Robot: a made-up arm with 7 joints. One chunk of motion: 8 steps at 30 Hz.
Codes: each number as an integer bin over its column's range. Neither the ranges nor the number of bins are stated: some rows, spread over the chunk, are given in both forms.
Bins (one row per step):
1: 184 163 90 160 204 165
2: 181 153 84 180 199 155
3: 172 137 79 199 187 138
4: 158 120 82 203 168 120
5: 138 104 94 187 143 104
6: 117 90 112 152 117 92
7: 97 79 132 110 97 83
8: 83 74 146 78 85 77
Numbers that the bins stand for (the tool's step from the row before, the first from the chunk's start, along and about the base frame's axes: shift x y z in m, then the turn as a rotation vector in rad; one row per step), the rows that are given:
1: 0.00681 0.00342 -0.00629 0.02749 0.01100 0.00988
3: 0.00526 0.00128 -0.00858 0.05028 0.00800 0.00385
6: -0.00186 -0.00259 -0.00172 0.02282 -0.00435 -0.00644
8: -0.00626 -0.00391 0.00535 -0.02042 -0.01000 -0.00979
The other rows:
2: 0.00642 0.00260 -0.00754 0.03918 0.01012 0.00765
4: 0.00345 -0.00012 -0.00796 0.05262 0.00465 -0.00018
5: 0.00086 -0.00144 -0.00546 0.04327 0.00024 -0.00375
7: -0.00445 -0.00349 0.00244 -0.00173 -0.00788 -0.00845

